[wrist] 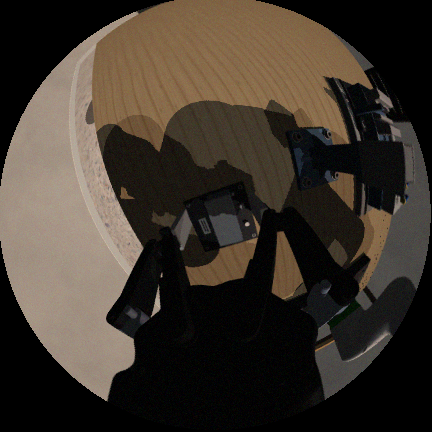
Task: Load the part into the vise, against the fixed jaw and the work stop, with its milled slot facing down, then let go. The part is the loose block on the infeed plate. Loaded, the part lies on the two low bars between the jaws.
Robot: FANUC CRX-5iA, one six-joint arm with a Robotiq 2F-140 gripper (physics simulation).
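Places are measured from the arm's base along level axes (x back, y right, z up), in centimetres.
Where they show: gripper, between the fingertips: (218,208).
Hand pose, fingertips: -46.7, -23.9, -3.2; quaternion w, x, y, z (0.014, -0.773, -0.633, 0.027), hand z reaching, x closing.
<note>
Things, the pixels of their top centre, and the offset from my fingertips, as dx, dy, dz. "spot": a spot on its surface instead. Level surfaces: height alone.
- part, centre of its top: (224,222) +0.6, +0.7, +4.3
- dark infeed plate, a spot on its surface: (196,212) spot: -0.9, -3.0, +0.5
- blue base plate, a spot on its surface: (302,167) spot: -0.6, +14.2, +0.7
- dark post, centre of its top: (368,158) -1.3, +17.9, +10.4
- wooden table top, height of its surface: dz -0.3
The part (225,227), a grey block, lies on the dark infeed plate (196,212) near the middle of the wrist view. The plate has corner screws, a small label and round pins beside the block. My gripper (218,208) is partly closed but still open, with one finger on each side of the block. A gap shows between each finger pad and the block. Dark assemblies (372,130) stand at the far right; the vise's jaws, low bars and work stop cannot be made out clearly there. The milled slot cannot be made out.
A blue base plate (302,167) with corner bolts carries a dark post (345,156) right of the infeed plate. Shadows lie across the wooden table top (215,65). The table's left edge borders a speckled strip (95,170). A grey rounded object (365,330) is at the lower right.
</note>
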